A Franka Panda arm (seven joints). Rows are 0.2 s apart.
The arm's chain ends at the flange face. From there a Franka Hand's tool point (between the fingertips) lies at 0.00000 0.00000 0.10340 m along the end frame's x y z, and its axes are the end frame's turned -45 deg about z.
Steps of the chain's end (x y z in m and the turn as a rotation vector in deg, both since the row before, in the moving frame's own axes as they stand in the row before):
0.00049 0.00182 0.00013 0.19 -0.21 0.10
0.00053 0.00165 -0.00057 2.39 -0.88 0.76
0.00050 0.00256 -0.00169 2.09 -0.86 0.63
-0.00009 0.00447 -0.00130 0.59 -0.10 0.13
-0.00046 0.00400 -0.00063 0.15 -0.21 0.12
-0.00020 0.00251 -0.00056 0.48 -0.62 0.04
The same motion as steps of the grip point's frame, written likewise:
-0.00097 0.00112 0.00013 0.28 -0.01 0.10
0.00116 -0.00262 -0.00067 2.31 1.07 0.76
0.00013 -0.00159 -0.00177 2.09 0.87 0.63
-0.00260 0.00222 -0.00131 0.49 0.35 0.13
-0.00323 0.00204 -0.00063 0.25 -0.04 0.12
-0.00209 0.00023 -0.00057 0.78 -0.10 0.04

